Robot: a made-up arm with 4 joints. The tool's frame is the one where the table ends. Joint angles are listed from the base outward.
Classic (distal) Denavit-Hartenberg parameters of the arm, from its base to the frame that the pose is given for. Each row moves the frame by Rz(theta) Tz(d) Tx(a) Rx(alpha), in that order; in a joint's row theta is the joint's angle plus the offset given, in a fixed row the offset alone. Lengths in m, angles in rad.
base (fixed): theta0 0; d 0; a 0; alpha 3.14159
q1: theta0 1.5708; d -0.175; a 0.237; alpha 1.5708
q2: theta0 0; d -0.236; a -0.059; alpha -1.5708
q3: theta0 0; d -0.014; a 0.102; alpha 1.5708
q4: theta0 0; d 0.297; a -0.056; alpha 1.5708
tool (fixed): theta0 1.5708; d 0.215; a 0; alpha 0
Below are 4 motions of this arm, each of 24 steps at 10 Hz.
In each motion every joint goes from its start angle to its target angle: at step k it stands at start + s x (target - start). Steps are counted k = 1, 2, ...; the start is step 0. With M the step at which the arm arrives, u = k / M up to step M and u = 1 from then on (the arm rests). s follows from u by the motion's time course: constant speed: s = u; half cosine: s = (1 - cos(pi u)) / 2; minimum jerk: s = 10 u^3 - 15 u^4 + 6 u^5.
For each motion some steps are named. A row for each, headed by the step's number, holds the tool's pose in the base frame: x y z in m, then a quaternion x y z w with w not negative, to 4 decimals.
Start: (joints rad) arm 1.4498 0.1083 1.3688 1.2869
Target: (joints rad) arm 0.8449 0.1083 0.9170 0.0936
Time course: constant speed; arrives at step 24
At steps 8, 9, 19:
8: -0.6396 0.1581 0.3344 0.1911 -0.4059 -0.8502 0.2753
9: -0.6378 0.1278 0.3408 0.1926 -0.3815 -0.8533 0.2989
19: -0.5299 -0.1429 0.3812 0.1465 -0.1412 -0.8233 0.5298

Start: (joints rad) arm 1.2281 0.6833 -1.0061 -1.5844
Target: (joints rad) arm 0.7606 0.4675 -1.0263 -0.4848
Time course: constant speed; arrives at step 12
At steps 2, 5, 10, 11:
2: -0.0144 0.1896 0.3966 -0.4950 -0.1715 -0.2318 0.8197
5: -0.0562 0.1736 0.4297 -0.3819 -0.2064 -0.1409 0.8898
10: -0.0976 0.1079 0.4744 -0.1756 -0.2180 0.0187 0.9598
11: -0.0999 0.0910 0.4808 -0.1331 -0.2132 0.0505 0.9666

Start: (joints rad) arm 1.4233 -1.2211 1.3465 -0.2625
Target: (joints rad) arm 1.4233 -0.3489 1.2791 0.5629
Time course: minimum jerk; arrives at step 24
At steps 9, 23, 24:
9: -0.2088 0.1731 0.4994 -0.4735 0.0377 -0.8648 0.1627
23: -0.4587 0.2480 0.4810 -0.1071 -0.2547 -0.9269 0.2542
24: -0.4589 0.2481 0.4808 -0.1067 -0.2550 -0.9268 0.2542

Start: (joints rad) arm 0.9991 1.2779 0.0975 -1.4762
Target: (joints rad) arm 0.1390 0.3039 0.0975 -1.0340
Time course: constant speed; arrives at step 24
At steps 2, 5, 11, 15, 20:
2: -0.0937 -0.1592 0.3079 -0.0870 0.0963 -0.4544 0.8813
5: -0.0721 -0.1647 0.3057 -0.1227 0.1034 -0.4083 0.8986
11: -0.0287 -0.1669 0.3013 -0.1964 0.1056 -0.3133 0.9231
15: -0.0011 -0.1619 0.2981 -0.2460 0.0981 -0.2486 0.9317
20: 0.0305 -0.1489 0.2937 -0.3069 0.0785 -0.1674 0.9336

